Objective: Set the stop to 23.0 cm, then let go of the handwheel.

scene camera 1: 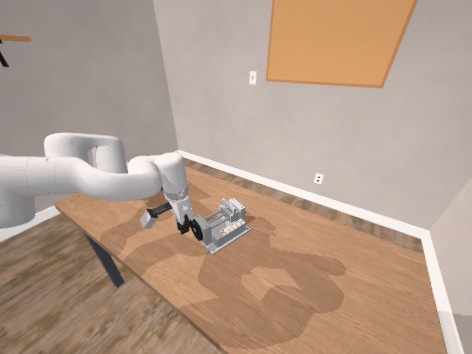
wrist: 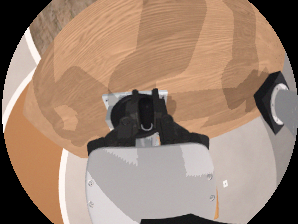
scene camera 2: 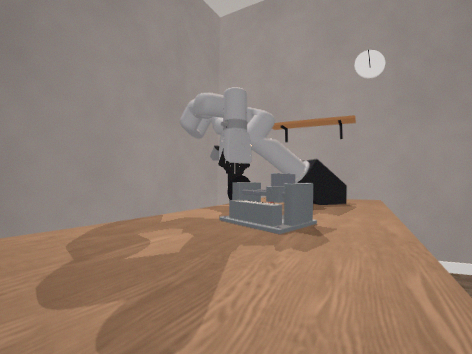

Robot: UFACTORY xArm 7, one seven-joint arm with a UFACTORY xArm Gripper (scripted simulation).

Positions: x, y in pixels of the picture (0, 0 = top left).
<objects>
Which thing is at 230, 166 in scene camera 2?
The gripper.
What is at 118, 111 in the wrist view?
A black handwheel.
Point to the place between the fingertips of the gripper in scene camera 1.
183, 230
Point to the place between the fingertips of the gripper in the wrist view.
At 145, 97
</objects>
